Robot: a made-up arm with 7 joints. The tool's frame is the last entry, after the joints.
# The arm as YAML. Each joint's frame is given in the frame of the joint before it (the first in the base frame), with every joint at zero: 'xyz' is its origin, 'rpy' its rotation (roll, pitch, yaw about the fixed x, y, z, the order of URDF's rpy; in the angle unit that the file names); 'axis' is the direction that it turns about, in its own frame. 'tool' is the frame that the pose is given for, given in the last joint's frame.
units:
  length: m
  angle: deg
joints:
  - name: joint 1
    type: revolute
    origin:
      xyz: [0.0, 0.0, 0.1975]
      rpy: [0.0, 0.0, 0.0]
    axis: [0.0, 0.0, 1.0]
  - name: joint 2
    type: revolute
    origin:
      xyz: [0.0, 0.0, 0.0]
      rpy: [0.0, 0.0, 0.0]
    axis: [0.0, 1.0, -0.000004]
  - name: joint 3
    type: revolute
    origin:
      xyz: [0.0, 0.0, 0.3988]
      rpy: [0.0, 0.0, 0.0]
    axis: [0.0, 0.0, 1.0]
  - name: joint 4
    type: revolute
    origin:
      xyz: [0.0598, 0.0, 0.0]
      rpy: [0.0, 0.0, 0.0]
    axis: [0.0, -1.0, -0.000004]
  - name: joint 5
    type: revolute
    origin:
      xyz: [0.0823, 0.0, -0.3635]
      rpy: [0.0, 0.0, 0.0]
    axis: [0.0, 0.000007, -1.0]
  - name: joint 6
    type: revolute
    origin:
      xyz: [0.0, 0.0, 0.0]
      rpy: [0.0, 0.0, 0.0]
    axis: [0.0, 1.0, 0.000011]
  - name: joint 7
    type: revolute
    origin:
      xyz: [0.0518, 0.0, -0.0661]
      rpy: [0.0, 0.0, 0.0]
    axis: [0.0, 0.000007, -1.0]
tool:
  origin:
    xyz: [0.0, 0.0, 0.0]
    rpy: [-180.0, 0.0, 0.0]
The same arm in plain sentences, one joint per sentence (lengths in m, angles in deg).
The arm has seven revolute joints in a row. What follows holds with every joint at zero, and every direction is one of the base frame's. Joint 1 sits 0.1975 m along +z from the base frame's origin and rotates about +z. Joint 2 sits at the same point as joint 1 and rotates about +y. Joint 3 sits 0.3988 m along +z from joint 2 and rotates about +z. Joint 4 sits 0.0598 m along +x from joint 3 and rotates about -y. Joint 5 sits 0.0823 m along +x and 0.3635 m along -z from joint 4 and rotates about -z. Joint 6 sits at the same point as joint 5 and rotates about +y. Joint 7 sits 0.0518 m along +x and 0.0661 m along -z from joint 6 and rotates about -z. The tool frame, which is the frame that the pose is given for, sits at the same point as joint 7; its axes are the base frame's turned by roll 180, pitch 0 and yaw 0 deg (as in URDF: about the fixed x, then y, then z).
